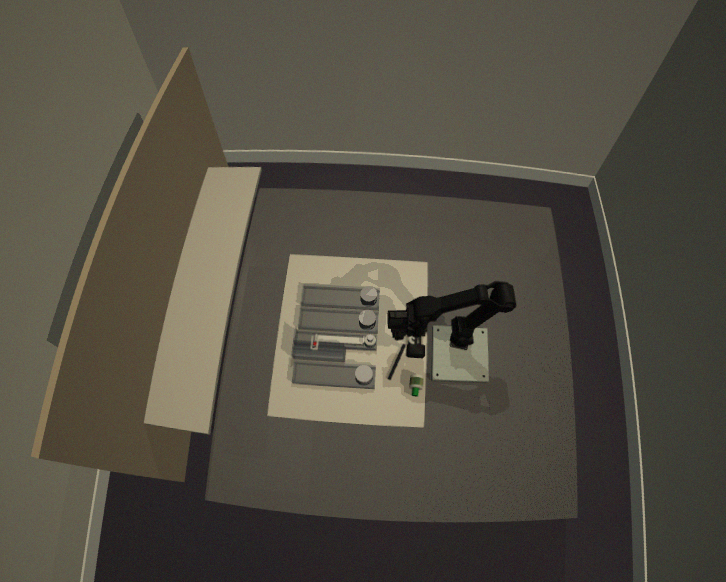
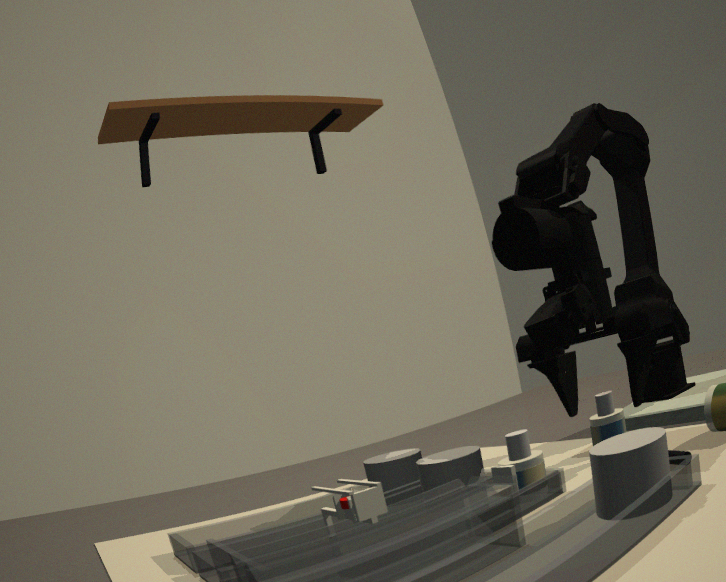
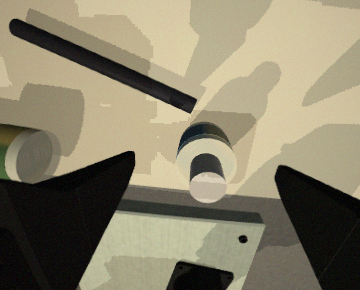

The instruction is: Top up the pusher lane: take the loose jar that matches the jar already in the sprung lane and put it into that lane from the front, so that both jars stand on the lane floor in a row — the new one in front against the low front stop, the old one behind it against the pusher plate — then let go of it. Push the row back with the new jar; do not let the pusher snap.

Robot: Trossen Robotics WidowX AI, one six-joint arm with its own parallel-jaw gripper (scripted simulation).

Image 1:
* sprung lane: 302,340
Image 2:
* my gripper: 604,411
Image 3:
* my gripper: 204,164
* black rod: 84,57
